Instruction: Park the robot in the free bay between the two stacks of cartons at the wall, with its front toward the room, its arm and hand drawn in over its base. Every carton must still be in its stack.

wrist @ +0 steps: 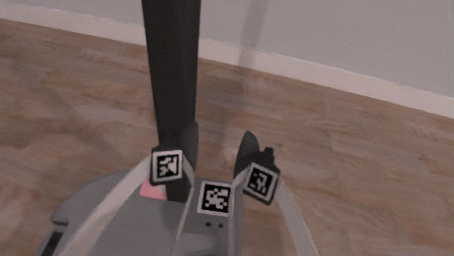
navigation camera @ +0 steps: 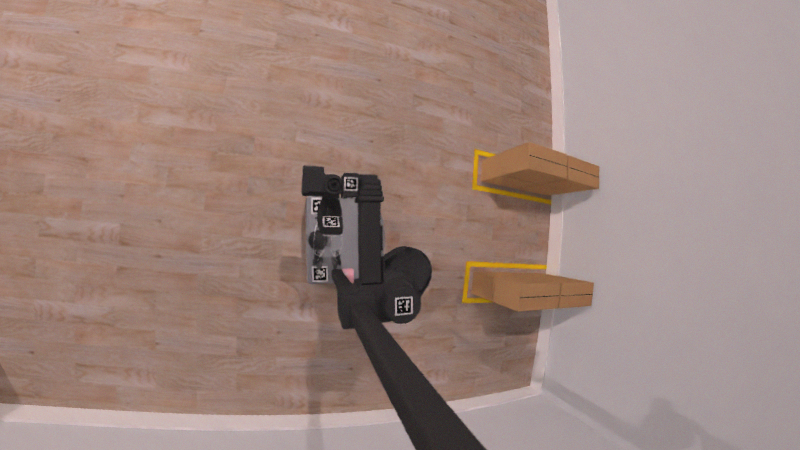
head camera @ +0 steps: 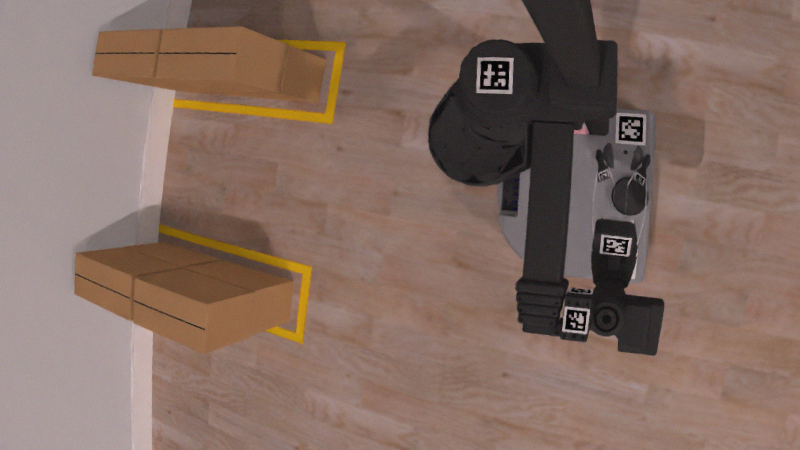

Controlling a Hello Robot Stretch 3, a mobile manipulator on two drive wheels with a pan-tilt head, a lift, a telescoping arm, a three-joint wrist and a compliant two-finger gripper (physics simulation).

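Frame: origin at the robot's base, x down, y ahead, z right, level; centimetres.
Where they show: gripper, fingertip midpoint: (navigation camera: 326,268) (head camera: 623,146); robot's base, link origin: (navigation camera: 317,238).
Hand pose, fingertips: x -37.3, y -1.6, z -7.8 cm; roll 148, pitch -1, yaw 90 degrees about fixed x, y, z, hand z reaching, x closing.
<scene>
Each offset is from my fingertips to the centre of the thing. "spot": to the spot under its first point.
Two brown carton stacks stand at the wall. One stack (head camera: 212,67) (navigation camera: 531,293) is upper left in the head view and lower right in the navigation view. The other stack (head camera: 179,291) (navigation camera: 537,167) is lower left in the head view and upper right in the navigation view. Both look upright. The bay (head camera: 240,184) (navigation camera: 503,232) is the floor between them. My grey base (head camera: 584,223) (navigation camera: 349,229) (wrist: 125,225) stands outside the bay, apart from both stacks. My arm (head camera: 548,201) (navigation camera: 369,240) is drawn in. My gripper (head camera: 623,155) (navigation camera: 327,260) (wrist: 218,143) is open and empty over the base.
Yellow floor outlines {spot: dy -72.2, dx +37.1, dz -16.3 cm} (head camera: 335,83) {spot: dy -78.3, dx +37.1, dz +43.1 cm} (head camera: 304,305) (navigation camera: 474,170) (navigation camera: 466,282) surround the stacks. The wall (head camera: 67,167) (navigation camera: 671,223) with its pale skirting runs behind them. Another wall (navigation camera: 223,439) runs along the bottom of the navigation view, and a wall (wrist: 340,30) crosses the top of the wrist view.
</scene>
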